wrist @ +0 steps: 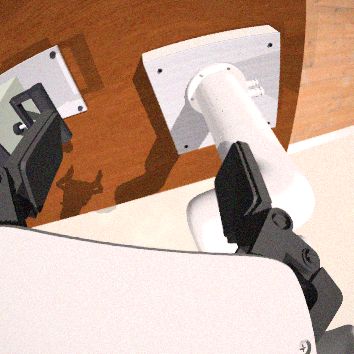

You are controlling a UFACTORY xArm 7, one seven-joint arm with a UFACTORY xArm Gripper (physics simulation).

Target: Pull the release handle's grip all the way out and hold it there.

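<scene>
The release handle's grip (46, 98), a dark grey angular bracket, shows at the left edge of the wrist view, in front of a pale green block (9, 122) on a white plate. The left finger overlaps its lower part, so how far out it stands cannot be told. My gripper (142, 146) is open and empty, its two black fingers wide apart. The left finger appears close to the grip; contact cannot be told. The right finger is in front of the robot's white arm.
The robot's white base plate (165, 95) is bolted to the brown wooden table (112, 30), with the white arm column (240, 117) rising from it. The white mounting plate (62, 92) under the green block lies at the left. Pale floor lies beyond the table's edge.
</scene>
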